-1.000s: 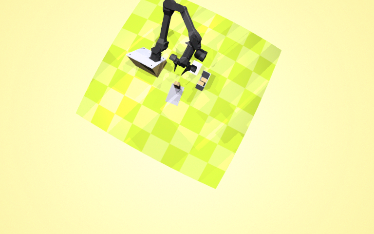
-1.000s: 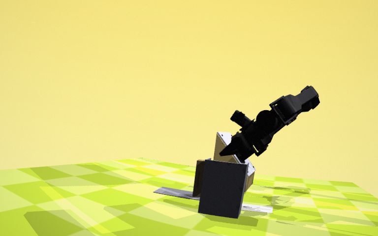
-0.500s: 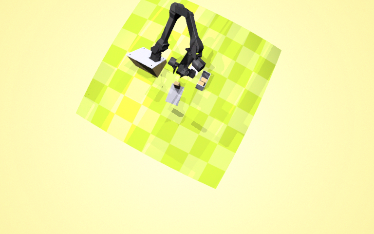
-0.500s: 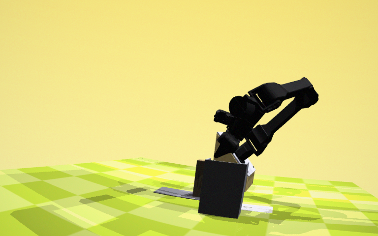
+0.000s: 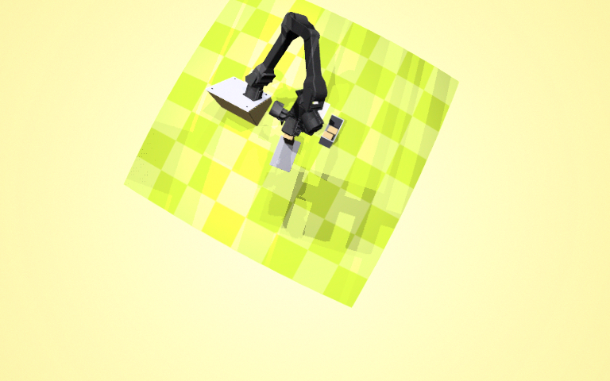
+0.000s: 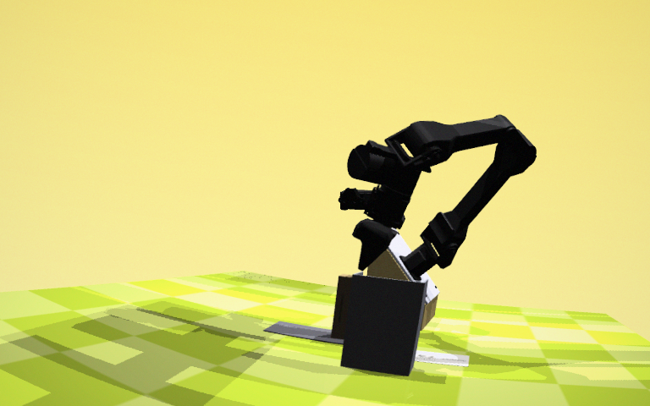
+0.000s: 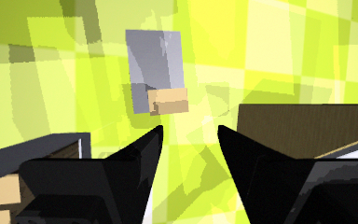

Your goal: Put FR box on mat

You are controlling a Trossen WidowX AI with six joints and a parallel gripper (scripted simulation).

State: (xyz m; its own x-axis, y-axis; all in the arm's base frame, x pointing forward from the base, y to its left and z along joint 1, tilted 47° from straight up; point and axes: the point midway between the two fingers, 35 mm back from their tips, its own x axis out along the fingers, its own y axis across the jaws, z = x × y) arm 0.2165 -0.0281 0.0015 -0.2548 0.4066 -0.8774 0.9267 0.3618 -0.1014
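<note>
Now: the grey mat 140 mm below my gripper tip, 80 mm to the right of it and 40 mm ahead of it. The rest, counted from my gripper tip: thin white slab 180 mm to the left, 140 mm below, 40 mm ahead.
</note>
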